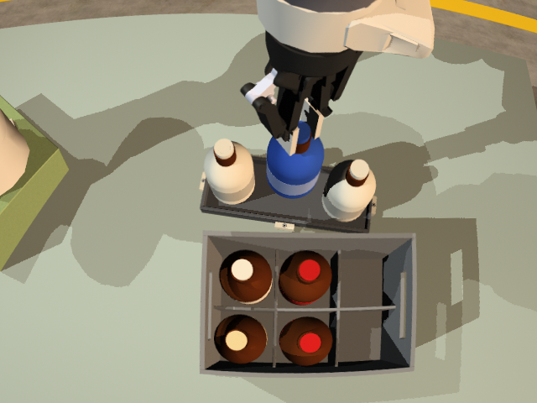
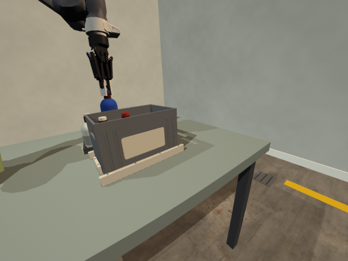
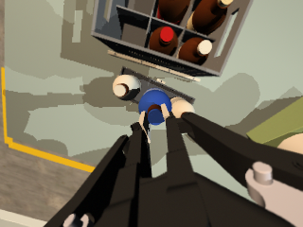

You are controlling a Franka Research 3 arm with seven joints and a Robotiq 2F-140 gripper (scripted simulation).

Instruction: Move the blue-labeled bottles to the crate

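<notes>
Now: hand 90 mm above the blue-labeled bottle. The rest, counted from my hand: grey crate 20 mm ahead, 200 mm to the right, 180 mm below; cream-labeled bottle 100 mm behind, 10 mm to the left, 180 mm below; dark tray 250 mm below.
</notes>
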